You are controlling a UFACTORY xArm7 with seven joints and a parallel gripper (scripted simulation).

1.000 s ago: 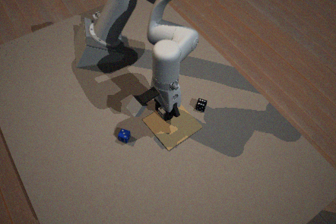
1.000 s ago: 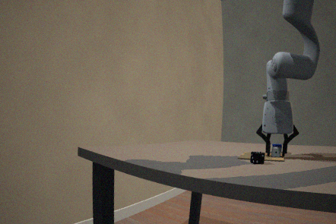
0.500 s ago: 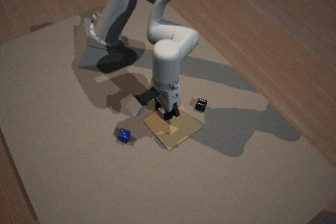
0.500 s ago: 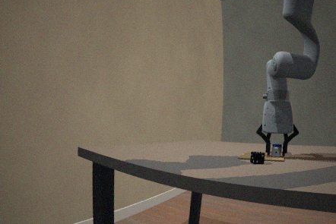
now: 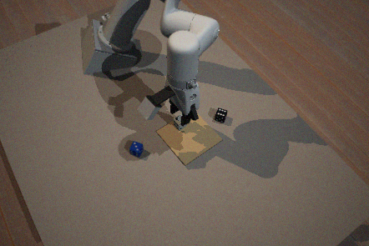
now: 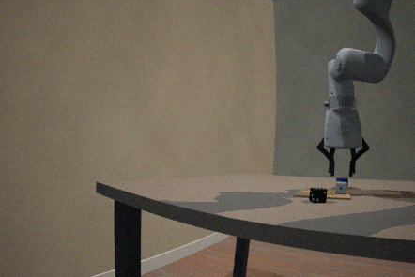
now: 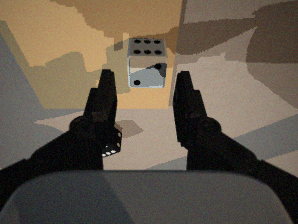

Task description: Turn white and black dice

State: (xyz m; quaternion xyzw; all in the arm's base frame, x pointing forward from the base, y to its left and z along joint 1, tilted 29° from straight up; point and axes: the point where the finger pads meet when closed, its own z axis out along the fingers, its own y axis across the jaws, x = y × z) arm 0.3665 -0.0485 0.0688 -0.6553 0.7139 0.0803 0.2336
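Now: the white die 5 cm below my hand. The rest, counted from my hand: blue die: 1 cm behind, 15 cm to the right, 5 cm below; then black die: 5 cm ahead, 12 cm to the left, 5 cm below; then tan mat: 4 cm ahead, 7 cm below.
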